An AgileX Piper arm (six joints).
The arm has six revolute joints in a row. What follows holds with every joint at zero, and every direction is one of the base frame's. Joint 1 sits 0.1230 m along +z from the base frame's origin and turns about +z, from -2.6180 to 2.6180 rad. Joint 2 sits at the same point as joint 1 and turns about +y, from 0.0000 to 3.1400 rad. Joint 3 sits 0.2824 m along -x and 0.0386 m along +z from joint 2 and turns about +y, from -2.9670 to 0.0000 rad. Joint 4 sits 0.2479 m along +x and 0.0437 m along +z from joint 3 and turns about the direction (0.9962, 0, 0.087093), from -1.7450 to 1.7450 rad. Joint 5 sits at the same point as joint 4 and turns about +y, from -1.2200 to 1.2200 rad. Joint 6 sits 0.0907 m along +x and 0.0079 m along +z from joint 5 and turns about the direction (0.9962, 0, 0.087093), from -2.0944 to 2.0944 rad. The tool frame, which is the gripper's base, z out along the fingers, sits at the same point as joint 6; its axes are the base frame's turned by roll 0.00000, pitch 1.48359 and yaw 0.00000 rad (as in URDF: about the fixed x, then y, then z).
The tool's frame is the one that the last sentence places.
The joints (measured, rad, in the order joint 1, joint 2, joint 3, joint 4, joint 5, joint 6), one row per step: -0.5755 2.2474 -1.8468 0.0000 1.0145 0.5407; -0.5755 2.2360 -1.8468 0.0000 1.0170 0.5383; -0.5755 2.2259 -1.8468 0.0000 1.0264 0.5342; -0.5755 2.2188 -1.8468 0.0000 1.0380 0.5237; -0.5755 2.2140 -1.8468 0.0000 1.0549 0.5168; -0.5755 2.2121 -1.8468 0.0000 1.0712 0.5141; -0.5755 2.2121 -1.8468 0.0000 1.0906 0.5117; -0.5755 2.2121 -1.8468 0.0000 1.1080 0.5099; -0.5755 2.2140 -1.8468 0.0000 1.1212 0.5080; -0.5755 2.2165 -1.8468 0.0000 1.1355 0.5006; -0.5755 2.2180 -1.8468 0.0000 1.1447 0.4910; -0.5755 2.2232 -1.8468 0.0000 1.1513 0.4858; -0.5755 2.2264 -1.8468 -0.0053 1.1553 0.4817
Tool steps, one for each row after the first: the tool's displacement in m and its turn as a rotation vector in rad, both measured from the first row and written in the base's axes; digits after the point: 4 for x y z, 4 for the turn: -0.0007 0.0005 0.0053 -0.0053 -0.0071 0.0023; -0.0019 0.0012 0.0099 -0.0066 -0.0072 0.0063; -0.0031 0.0020 0.0130 -0.0062 -0.0020 0.0165; -0.0046 0.0030 0.0149 -0.0009 0.0090 0.0232; -0.0060 0.0039 0.0154 0.0065 0.0213 0.0259; -0.0074 0.0048 0.0151 0.0168 0.0377 0.0283; -0.0087 0.0057 0.0148 0.0262 0.0524 0.0301; -0.0096 0.0062 0.0137 0.0343 0.0651 0.0320; -0.0105 0.0068 0.0123 0.0424 0.0799 0.0393; -0.0112 0.0072 0.0115 0.0469 0.0897 0.0488; -0.0114 0.0074 0.0090 0.0527 0.1000 0.0540; -0.0118 0.0071 0.0075 0.0519 0.1092 0.0593
